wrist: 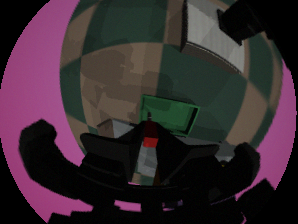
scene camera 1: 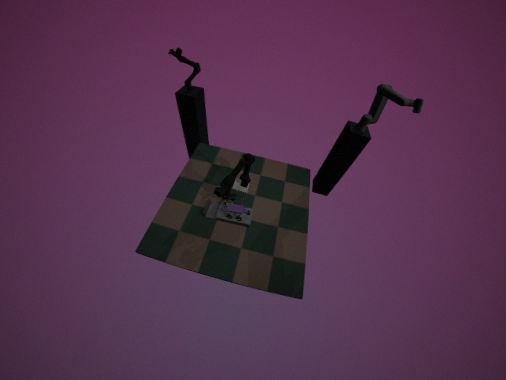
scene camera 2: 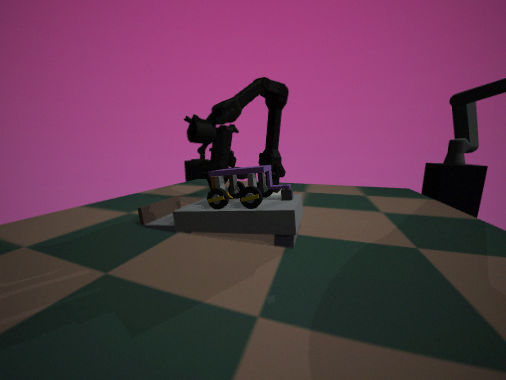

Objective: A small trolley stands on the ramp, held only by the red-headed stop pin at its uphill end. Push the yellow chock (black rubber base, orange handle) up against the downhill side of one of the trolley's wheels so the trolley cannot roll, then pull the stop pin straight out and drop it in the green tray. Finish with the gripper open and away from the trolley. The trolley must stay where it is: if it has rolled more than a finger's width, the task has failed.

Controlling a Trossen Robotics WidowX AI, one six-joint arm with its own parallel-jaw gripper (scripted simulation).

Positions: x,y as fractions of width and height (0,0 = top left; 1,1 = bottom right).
Scene:
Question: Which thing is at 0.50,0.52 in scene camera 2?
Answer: A trolley.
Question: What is my gripper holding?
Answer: A stop pin.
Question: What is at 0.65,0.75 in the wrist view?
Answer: My gripper.

